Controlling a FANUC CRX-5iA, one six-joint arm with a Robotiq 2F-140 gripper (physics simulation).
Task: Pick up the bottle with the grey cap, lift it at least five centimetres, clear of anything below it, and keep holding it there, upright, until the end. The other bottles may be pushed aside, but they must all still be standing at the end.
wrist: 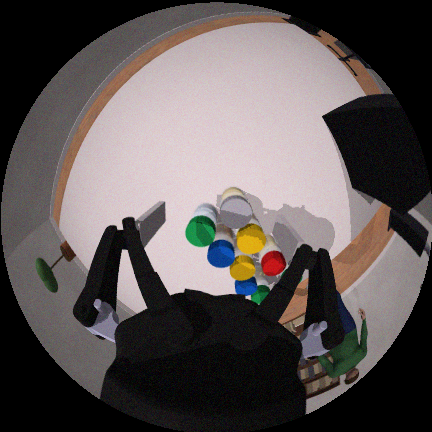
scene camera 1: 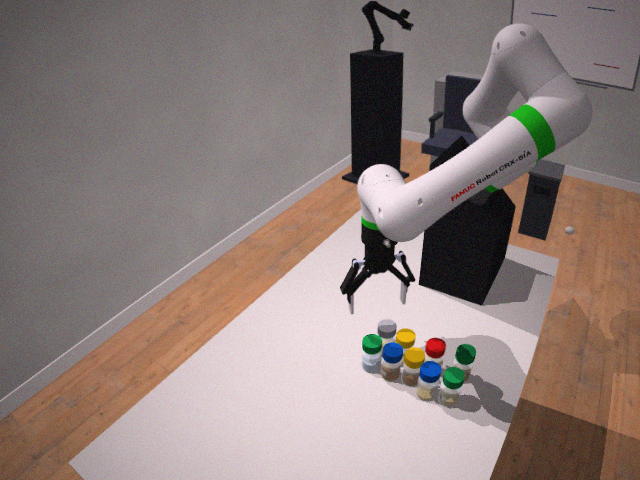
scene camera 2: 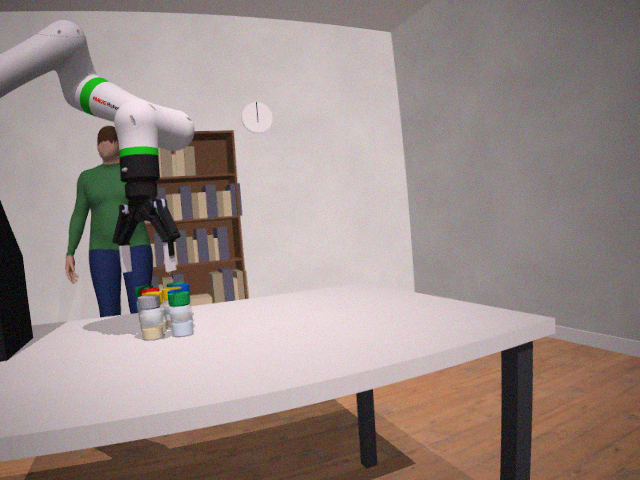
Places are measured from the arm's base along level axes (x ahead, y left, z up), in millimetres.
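Pixels of known places: gripper, fingertip midpoint: (wrist: 219,217) (scene camera 1: 377,306) (scene camera 2: 148,271).
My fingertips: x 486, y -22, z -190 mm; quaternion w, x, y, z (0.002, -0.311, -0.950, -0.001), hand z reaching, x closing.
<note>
Behind a point stands the place of what it marks.
The bottle with the grey cap (scene camera 1: 386,328) @(x 486, y 14, z -254 mm) (scene camera 2: 149,312) @(x 476, y -15, z -289 mm) (wrist: 236,212) @(x 472, y 7, z -254 mm) stands upright on the white table (scene camera 1: 232,387) @(x 861, y -233, z -359 mm) (scene camera 2: 361,346) @(x 910, y -285, z -359 mm) (wrist: 210,110) @(x 413, y -194, z -359 mm), at one end of a close group. A green-capped bottle (scene camera 1: 371,345) @(x 564, y 20, z -254 mm) (scene camera 2: 179,310) @(x 549, y -14, z -292 mm) (wrist: 200,231) @(x 544, y 8, z -254 mm) stands beside it, and a yellow-capped bottle (scene camera 1: 405,338) @(x 486, y 78, z -254 mm) (wrist: 251,238) @(x 471, y 65, z -254 mm) is on its other side. My gripper (scene camera 1: 377,307) @(x 486, y -22, z -190 mm) (scene camera 2: 147,269) @(x 486, y -22, z -190 mm) (wrist: 219,217) @(x 486, y -22, z -190 mm) is wide open and empty, pointing down above the bottles. Its fingertips are higher than the caps. In the wrist view the grey cap lies between the two finger pads, nearer the right one.
A blue-capped bottle (scene camera 1: 392,353) @(x 554, y 81, z -254 mm) (wrist: 221,253) @(x 535, y 67, z -254 mm), a second yellow-capped bottle (scene camera 1: 414,357) @(x 530, y 136, z -254 mm) (wrist: 242,267) @(x 515, y 121, z -254 mm), a red-capped bottle (scene camera 1: 435,348) @(x 469, y 164, z -254 mm) (wrist: 273,263) @(x 454, y 147, z -254 mm) and several others stand upright in the group. The arm's black pedestal (scene camera 1: 460,253) @(x 124, y 49, z -181 mm) (wrist: 380,150) @(x 129, y 11, z -188 mm) stands behind. A person (scene camera 2: 103,206) stands beyond the table.
</note>
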